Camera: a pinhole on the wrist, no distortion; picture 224 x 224 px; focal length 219.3 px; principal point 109.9 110.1 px. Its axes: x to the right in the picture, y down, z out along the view. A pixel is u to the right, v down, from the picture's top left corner.
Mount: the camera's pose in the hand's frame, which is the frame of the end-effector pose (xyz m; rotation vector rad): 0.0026 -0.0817 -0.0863 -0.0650 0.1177 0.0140
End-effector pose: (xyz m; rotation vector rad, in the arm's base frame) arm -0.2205 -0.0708 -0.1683 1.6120 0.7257 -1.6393
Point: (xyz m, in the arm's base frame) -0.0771 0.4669 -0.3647
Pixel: behind the camera
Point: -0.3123 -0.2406 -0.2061
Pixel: 123 176
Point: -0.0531 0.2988 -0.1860
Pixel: behind the camera
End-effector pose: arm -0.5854 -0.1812 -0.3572 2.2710 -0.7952 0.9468
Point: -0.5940 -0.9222 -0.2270
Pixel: outside the picture
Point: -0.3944 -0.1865 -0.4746
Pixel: 101 25
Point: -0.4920 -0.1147 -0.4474
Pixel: 17 9
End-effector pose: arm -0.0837 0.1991 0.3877 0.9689 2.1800 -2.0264
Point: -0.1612 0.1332 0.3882
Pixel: 124 155
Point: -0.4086 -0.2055 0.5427
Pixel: 93 19
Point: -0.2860 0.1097 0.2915
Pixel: 211 158
